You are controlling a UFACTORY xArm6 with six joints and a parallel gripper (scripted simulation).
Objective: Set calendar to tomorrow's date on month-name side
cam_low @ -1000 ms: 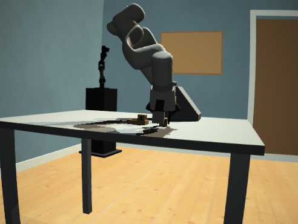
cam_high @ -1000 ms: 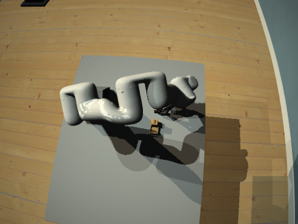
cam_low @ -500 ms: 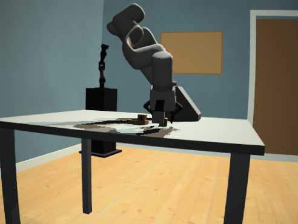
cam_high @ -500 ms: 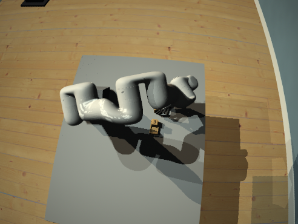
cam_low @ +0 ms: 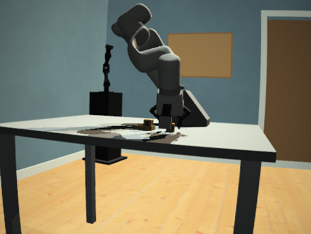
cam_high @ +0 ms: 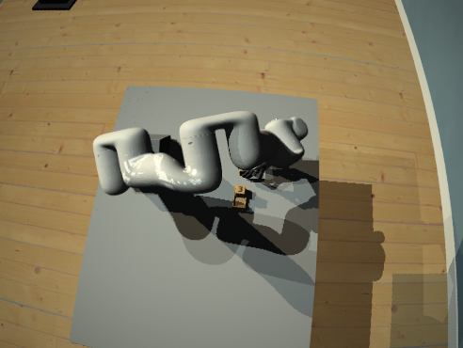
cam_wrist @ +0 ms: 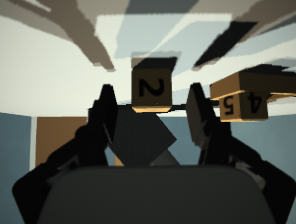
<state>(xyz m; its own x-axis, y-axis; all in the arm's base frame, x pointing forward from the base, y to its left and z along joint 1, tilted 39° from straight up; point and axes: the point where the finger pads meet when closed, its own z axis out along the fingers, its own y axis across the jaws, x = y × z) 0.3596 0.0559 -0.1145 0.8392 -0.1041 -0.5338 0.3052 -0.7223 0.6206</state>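
The wooden number cube is 20 mm below my hand and 10 mm behind it. The rest, counted from my hand: wooden calendar tray (110 mm to the right, 20 mm below).
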